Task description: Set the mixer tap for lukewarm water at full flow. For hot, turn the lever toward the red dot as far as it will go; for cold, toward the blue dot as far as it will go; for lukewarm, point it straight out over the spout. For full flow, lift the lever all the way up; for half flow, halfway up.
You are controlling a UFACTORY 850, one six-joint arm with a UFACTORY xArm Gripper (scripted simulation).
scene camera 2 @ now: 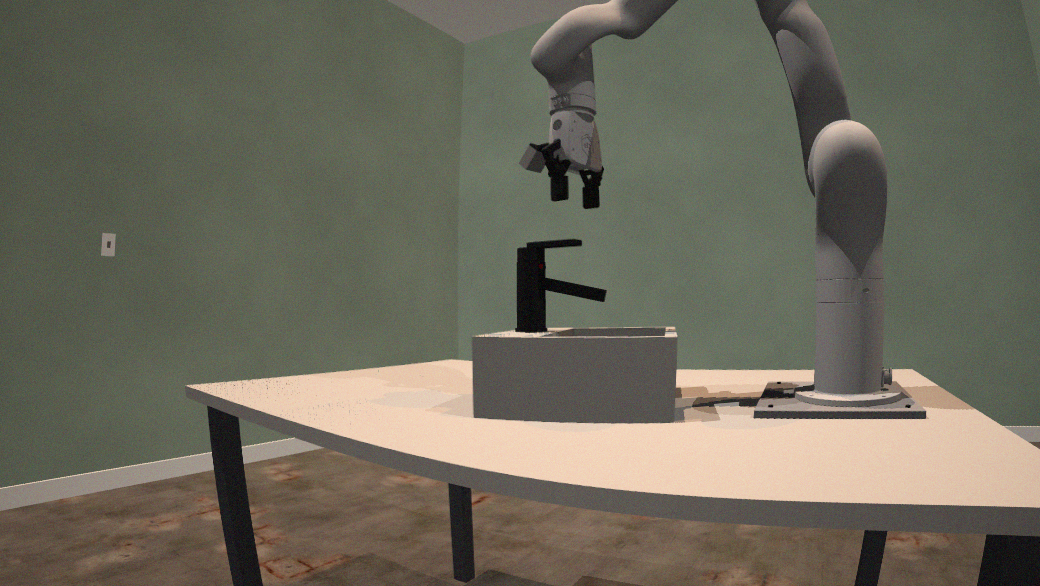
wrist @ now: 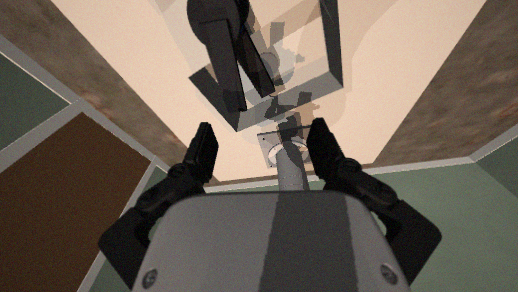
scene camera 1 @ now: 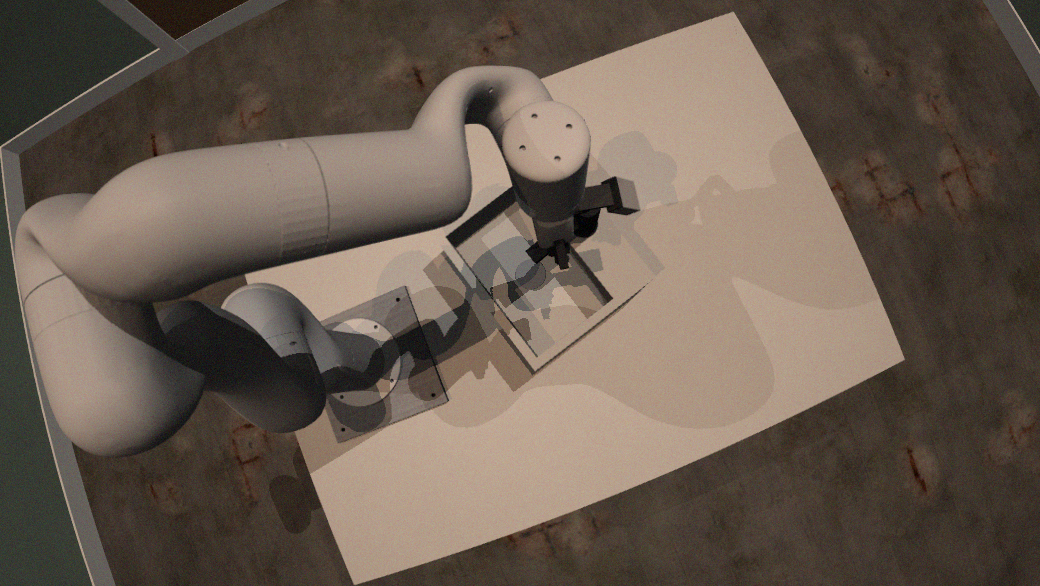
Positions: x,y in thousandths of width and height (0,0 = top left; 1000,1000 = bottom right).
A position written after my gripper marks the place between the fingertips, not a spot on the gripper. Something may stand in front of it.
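Scene:
I can see my gripper in scene camera 1 (531,381), in scene camera 2 (554,349) and in the wrist view (505,454).

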